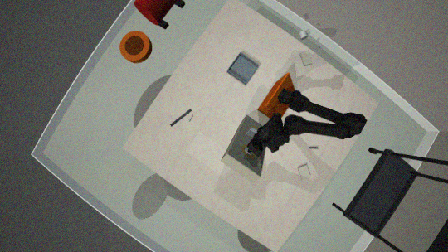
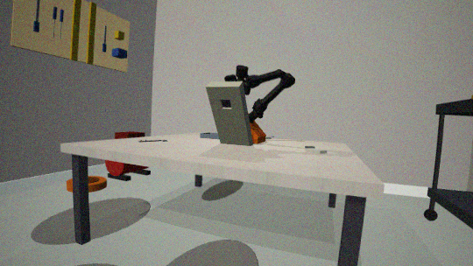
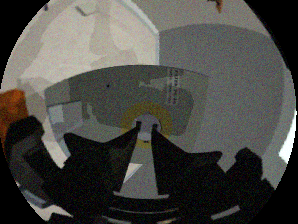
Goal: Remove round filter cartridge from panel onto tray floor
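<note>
My gripper tip is 2 cm short of the round filter cartridge and 1 cm above it. Also, from my gripper tip: grey service panel (8 cm below, 3 cm behind); then blue-grey tray (41 cm behind, 28 cm to the right, 25 cm below).
</note>
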